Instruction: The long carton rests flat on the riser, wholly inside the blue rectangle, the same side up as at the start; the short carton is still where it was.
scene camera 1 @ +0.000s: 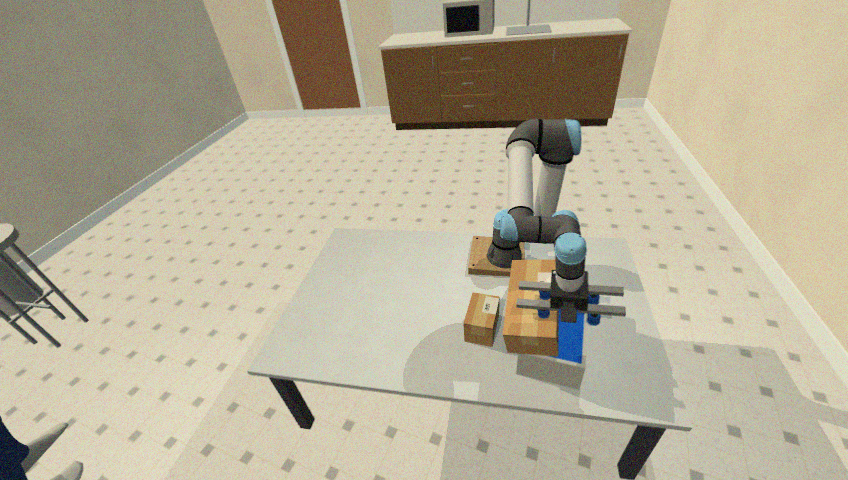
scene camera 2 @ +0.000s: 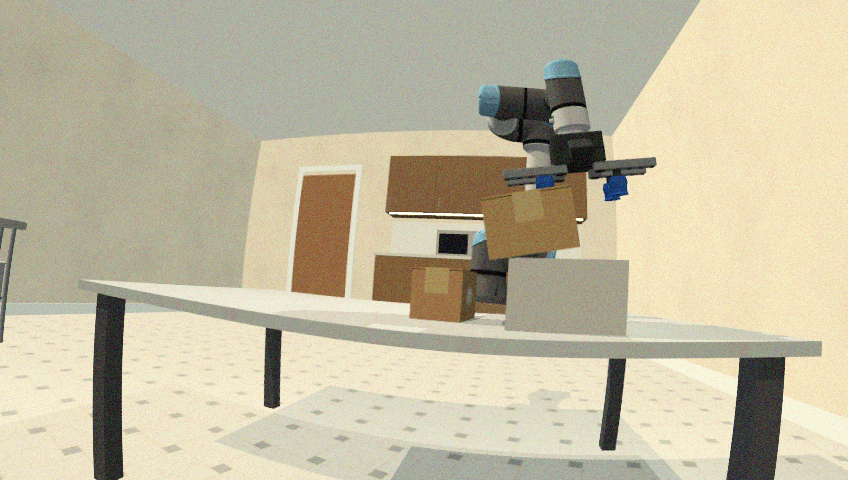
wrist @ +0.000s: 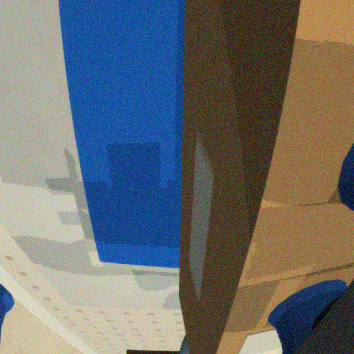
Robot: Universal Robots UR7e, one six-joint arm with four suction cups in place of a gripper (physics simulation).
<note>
My suction head (scene camera 2: 617, 186) holds a long carton (scene camera 2: 541, 220), which touches nothing else. On the table rest a riser with blue rectangle (scene camera 2: 571, 296) and a short carton (scene camera 2: 441, 294).
The long carton also shows in scene camera 1 (scene camera 1: 524, 332) and in the wrist view (wrist: 259, 219). The riser with blue rectangle is seen too in scene camera 1 (scene camera 1: 567, 369) and in the wrist view (wrist: 117, 80). The short carton also shows in scene camera 1 (scene camera 1: 480, 323). The wrist view does not show the short carton: it is out of frame.
</note>
